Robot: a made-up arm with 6 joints.
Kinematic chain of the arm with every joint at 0, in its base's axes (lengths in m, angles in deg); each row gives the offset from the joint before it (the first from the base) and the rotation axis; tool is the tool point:
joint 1: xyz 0 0 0.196 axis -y
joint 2: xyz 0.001 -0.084 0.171 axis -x
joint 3: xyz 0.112 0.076 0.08 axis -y
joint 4: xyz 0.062 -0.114 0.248 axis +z
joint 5: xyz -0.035 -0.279 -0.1 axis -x
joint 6: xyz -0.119 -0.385 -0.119 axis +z
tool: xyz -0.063 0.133 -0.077
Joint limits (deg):
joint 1: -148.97..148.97
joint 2: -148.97..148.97
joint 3: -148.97..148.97
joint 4: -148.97..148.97
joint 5: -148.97..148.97
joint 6: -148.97..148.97
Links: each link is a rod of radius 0.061 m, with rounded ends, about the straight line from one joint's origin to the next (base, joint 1, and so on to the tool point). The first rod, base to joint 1, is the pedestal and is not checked.
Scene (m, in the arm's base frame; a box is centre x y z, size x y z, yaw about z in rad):
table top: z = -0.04
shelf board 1: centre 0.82 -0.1 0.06 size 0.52 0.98 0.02 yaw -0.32
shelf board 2: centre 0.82 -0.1 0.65 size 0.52 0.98 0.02 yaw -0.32
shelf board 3: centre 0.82 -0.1 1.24 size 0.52 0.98 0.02 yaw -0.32
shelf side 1: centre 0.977 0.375 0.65 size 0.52 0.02 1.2 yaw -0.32
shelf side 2: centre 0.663 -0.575 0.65 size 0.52 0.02 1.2 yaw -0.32
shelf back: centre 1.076 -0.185 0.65 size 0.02 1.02 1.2 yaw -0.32
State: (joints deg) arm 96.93 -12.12 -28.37 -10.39 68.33 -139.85
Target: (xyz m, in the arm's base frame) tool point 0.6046 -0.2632 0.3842
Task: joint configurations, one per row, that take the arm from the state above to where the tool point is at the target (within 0.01 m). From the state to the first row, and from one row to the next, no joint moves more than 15 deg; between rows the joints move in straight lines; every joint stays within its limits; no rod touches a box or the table.
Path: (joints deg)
1: 99.05 -3.98 -28.29 -4.78 53.57 -135.96
2: 101.16 4.15 -28.21 0.84 38.81 -132.07
3: 103.28 12.29 -28.13 6.45 24.05 -128.18
4: 105.40 20.43 -28.05 12.06 9.29 -124.28
5: 105.49 6.96 -31.47 12.97 2.74 -119.44
6: 105.58 -6.50 -34.89 13.88 -3.81 -114.59
7: 105.67 -19.97 -38.30 14.79 -10.35 -109.74
8: 105.76 -33.43 -41.72 15.70 -16.90 -104.89
9: 105.85 -46.90 -45.14 16.61 -23.45 -100.05
10: 105.94 -60.36 -48.55 17.52 -29.99 -95.20
11: 98.65 -62.71 -50.11 17.09 -18.25 -101.96
12: 91.36 -65.07 -51.67 16.65 -6.50 -108.72
13: 84.07 -67.42 -53.22 16.22 5.24 -115.48
14: 76.78 -69.77 -54.78 15.79 16.99 -122.25

